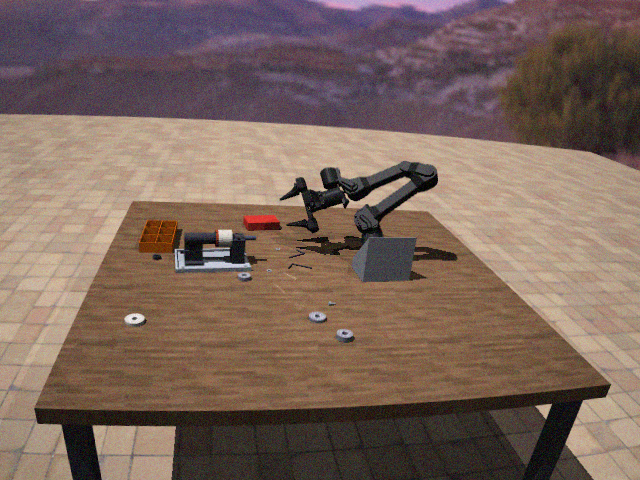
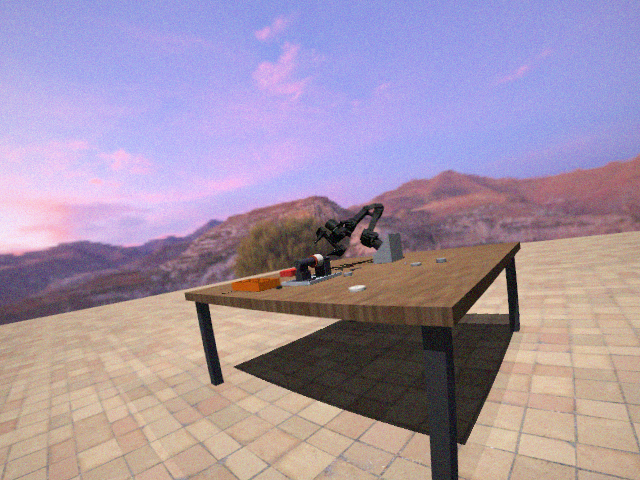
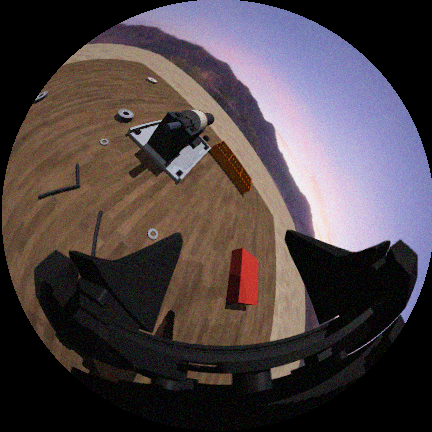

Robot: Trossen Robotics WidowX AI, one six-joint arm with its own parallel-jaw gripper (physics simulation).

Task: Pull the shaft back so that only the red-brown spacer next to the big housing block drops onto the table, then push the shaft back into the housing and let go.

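The dark housing block stands on a pale base plate at the table's left. The red-brown spacer shows as a thin ring between the housing's dark barrel and a white spacer. The spacers sit up on the shaft line. The shaft's dark end sticks out past the smaller support on the right. My gripper is open and empty, right of the shaft end and higher, apart from it. The shaft inside the spacers is hidden.
A red block lies behind the fixture, and an orange divided tray behind left. A grey wedge block stands near the arm's base. Grey rings, a white ring, dark hex keys and small washers lie around the table.
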